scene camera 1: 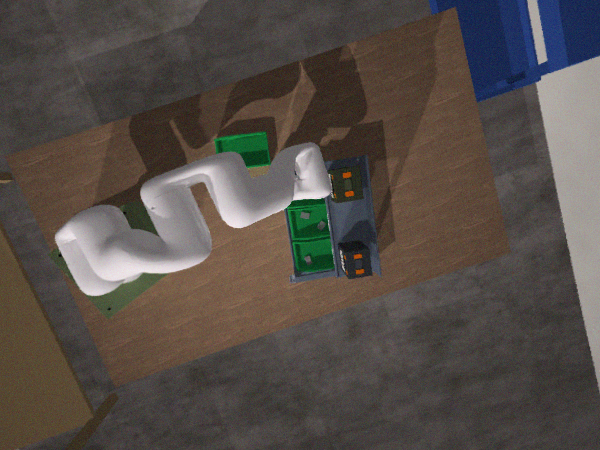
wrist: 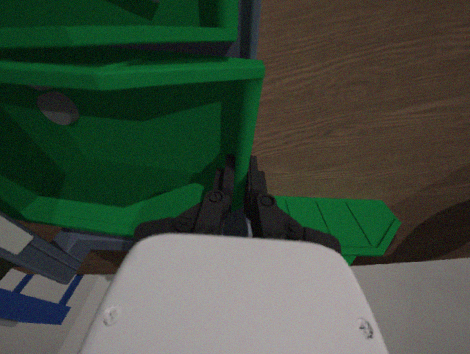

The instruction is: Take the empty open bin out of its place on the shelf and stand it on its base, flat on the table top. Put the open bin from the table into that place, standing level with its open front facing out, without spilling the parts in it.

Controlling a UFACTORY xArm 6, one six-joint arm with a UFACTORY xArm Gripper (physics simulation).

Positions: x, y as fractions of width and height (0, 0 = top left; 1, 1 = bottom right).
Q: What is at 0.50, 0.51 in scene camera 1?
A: A green open bin.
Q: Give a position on a green open bin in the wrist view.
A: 0.77, 0.64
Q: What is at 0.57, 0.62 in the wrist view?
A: My gripper.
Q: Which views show the green open bin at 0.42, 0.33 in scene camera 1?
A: Scene camera 1 and the wrist view: all of them.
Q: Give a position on a green open bin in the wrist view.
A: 0.33, 0.36
